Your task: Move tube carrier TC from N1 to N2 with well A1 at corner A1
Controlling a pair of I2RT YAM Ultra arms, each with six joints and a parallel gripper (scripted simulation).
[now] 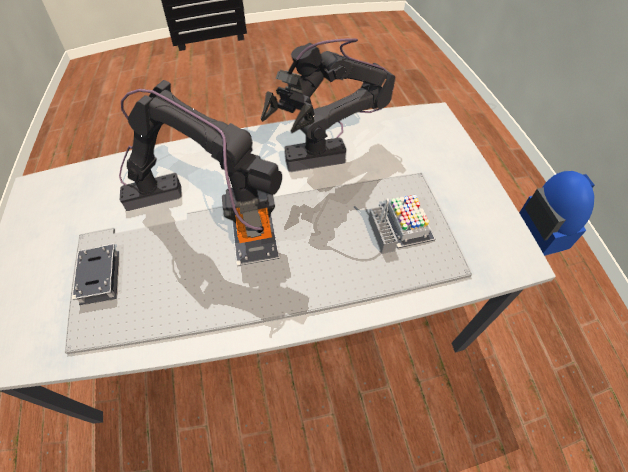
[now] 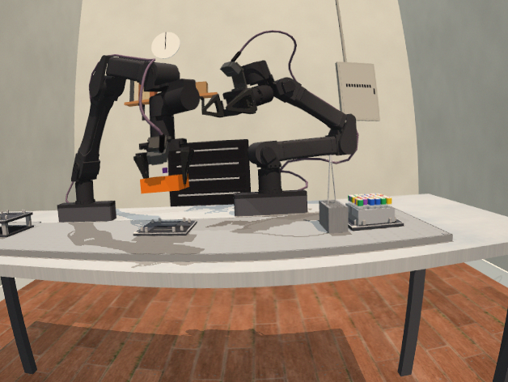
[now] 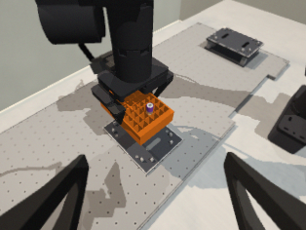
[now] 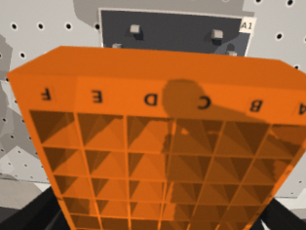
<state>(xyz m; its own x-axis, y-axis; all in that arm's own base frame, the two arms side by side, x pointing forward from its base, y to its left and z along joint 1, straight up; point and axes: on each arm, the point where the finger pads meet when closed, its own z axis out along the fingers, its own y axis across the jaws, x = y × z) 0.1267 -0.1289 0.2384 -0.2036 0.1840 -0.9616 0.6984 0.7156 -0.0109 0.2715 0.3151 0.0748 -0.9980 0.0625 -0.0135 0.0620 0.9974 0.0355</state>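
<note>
My right gripper is now 490 mm to the left of the raised nest N2 and 70 mm above it. Round my right hand: purple-capped vial: 30 mm behind, 10 mm above; then orange tube carrier TC: right at my right hand; then transfer nest N1: 100 mm below, 10 mm to the right.
</note>
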